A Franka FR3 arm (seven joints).
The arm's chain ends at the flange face. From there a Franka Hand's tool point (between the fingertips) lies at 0.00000 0.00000 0.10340 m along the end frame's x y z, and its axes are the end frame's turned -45 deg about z.
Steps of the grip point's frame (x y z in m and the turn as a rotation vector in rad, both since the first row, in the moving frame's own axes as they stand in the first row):
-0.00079 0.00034 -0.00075 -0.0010 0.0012 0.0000
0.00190 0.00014 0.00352 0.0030 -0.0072 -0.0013
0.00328 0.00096 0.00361 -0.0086 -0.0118 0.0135
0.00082 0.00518 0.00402 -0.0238 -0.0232 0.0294
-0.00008 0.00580 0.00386 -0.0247 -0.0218 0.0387
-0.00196 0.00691 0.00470 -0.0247 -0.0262 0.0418
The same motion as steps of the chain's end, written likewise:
-0.00048 0.00081 -0.00075 0.0001 0.0016 0.0000
0.00219 -0.00155 0.00352 -0.0030 -0.0072 -0.0013
0.00324 -0.00313 0.00362 -0.0144 -0.0023 0.0135
0.00425 -0.00035 0.00408 -0.0332 0.0004 0.0294
0.00390 0.00076 0.00392 -0.0329 0.0021 0.0387
0.00369 0.00255 0.00477 -0.0360 -0.0011 0.0418

